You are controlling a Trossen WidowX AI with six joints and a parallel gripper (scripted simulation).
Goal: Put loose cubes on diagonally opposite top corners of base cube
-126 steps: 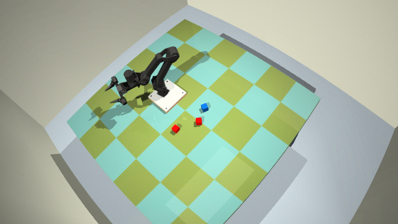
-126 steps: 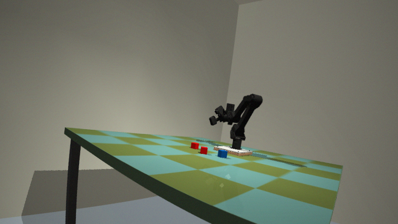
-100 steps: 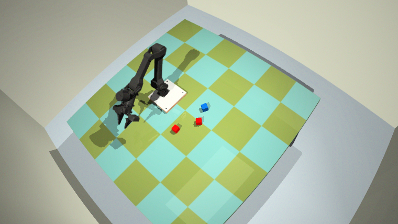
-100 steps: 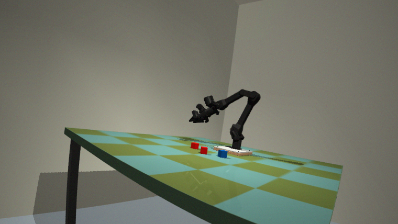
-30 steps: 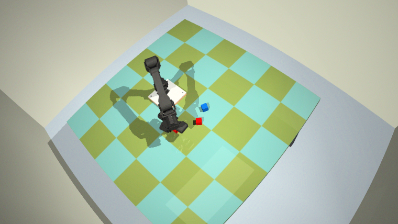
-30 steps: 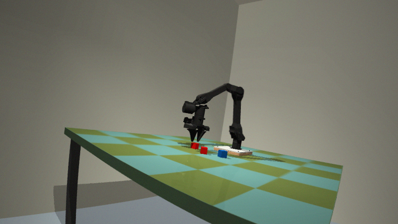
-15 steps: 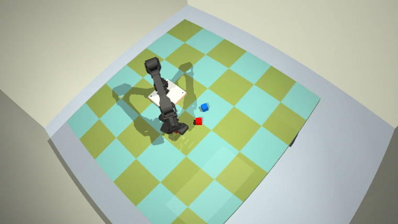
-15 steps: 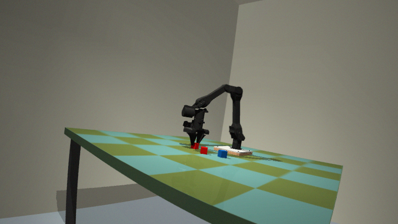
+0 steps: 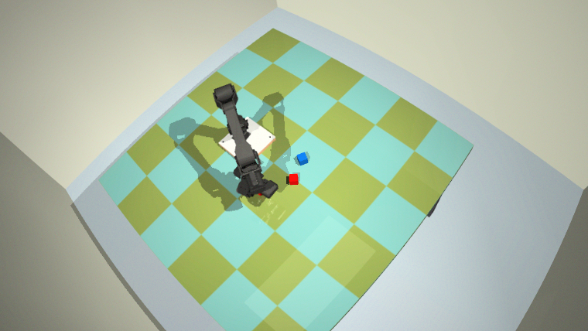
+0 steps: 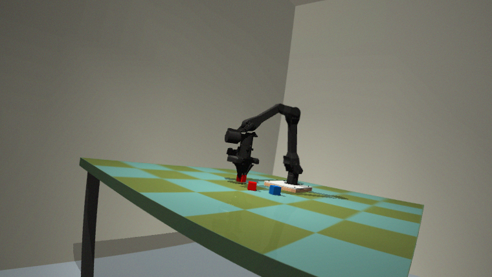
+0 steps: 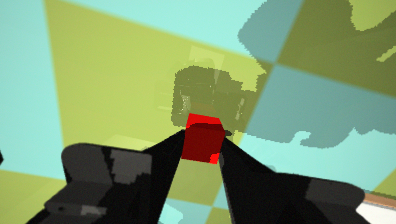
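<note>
Right now the blue cube is 70 mm ahead of my gripper tip, 210 mm to the left of it and 10 mm below it.
</note>
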